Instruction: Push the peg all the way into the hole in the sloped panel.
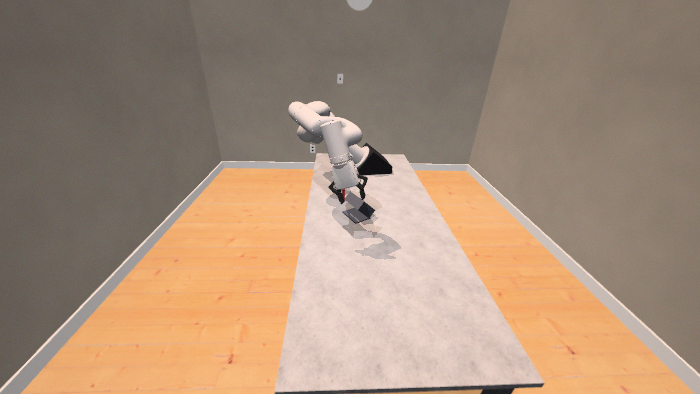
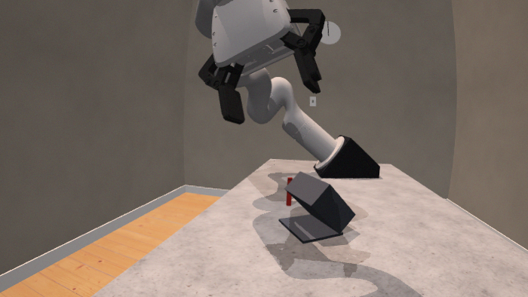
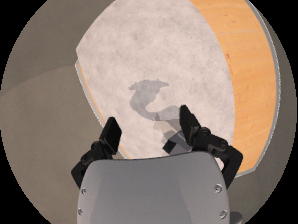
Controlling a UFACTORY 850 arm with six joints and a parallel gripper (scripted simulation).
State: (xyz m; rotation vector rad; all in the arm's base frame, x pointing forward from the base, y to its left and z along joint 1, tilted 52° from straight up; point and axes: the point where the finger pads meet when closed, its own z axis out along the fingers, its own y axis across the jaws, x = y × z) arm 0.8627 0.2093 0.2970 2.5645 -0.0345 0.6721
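Right now my hand is 430 mm past the red peg, 220 mm above it and 30 mm to the left of it. The rest, counted from my hand: dark base plate 280 mm behind, 260 mm below, 40 mm to the left.
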